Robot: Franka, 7 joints.
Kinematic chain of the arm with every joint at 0, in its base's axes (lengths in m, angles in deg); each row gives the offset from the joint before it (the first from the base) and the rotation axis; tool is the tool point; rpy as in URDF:
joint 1: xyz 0 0 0.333 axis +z
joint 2: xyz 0 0 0 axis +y
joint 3: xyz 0 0 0.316 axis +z
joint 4: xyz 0.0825 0 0 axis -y
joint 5: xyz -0.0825 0 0.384 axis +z
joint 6: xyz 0 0 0 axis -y
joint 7: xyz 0.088 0 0 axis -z
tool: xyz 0 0 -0.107 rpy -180 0 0
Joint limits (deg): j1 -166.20..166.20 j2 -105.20..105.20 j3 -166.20..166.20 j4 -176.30..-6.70 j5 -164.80..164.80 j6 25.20..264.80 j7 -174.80..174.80
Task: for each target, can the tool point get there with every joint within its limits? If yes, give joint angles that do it. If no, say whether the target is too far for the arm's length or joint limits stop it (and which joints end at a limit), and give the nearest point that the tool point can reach.
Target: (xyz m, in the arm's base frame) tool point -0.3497 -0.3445 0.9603
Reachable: yes | joints 109.28 -24.76 92.84 -57.73 80.64 184.15 -128.85
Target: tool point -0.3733 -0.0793 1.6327
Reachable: no: too far | nearest point -0.2364 -0.0502 1.1561 | short by 0.497 m
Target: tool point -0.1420 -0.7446 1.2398
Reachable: no: too far | nearest point -0.1031 -0.5405 0.9912 | short by 0.324 m
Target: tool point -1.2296 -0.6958 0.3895
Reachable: no: too far | nearest point -0.7460 -0.4222 0.3673 | short by 0.556 m
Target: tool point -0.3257 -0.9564 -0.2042
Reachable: no: too far | nearest point -0.2442 -0.7170 -0.0698 | short by 0.286 m
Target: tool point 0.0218 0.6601 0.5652
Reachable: yes | joints 41.30 15.14 50.94 -96.32 -81.60 145.44 7.50
